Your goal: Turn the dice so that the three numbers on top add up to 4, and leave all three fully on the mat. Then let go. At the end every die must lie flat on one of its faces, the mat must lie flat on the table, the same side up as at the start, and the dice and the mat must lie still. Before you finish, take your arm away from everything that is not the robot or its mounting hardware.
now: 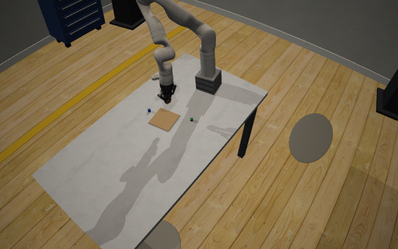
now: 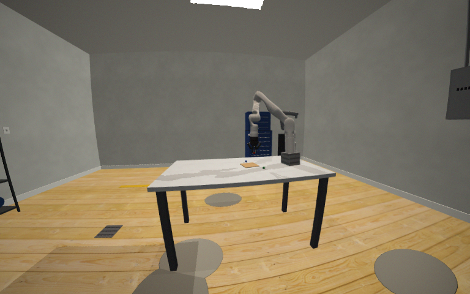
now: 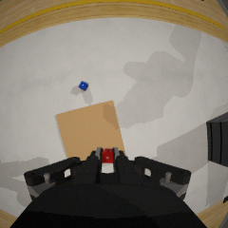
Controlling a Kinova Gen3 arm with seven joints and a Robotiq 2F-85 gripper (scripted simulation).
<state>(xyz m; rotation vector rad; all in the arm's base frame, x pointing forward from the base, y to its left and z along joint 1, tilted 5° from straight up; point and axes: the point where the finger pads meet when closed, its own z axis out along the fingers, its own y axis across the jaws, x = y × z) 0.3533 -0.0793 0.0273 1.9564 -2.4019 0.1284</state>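
Right now my hand is 4 cm short of the tan mat, 1 cm to the left of it and 13 cm above it. From my hand the other things lie so: blue die: 3 cm ahead, 13 cm to the right, 12 cm below; then green die: 3 cm behind, 14 cm to the left, 12 cm below; then red die: 1 cm below.
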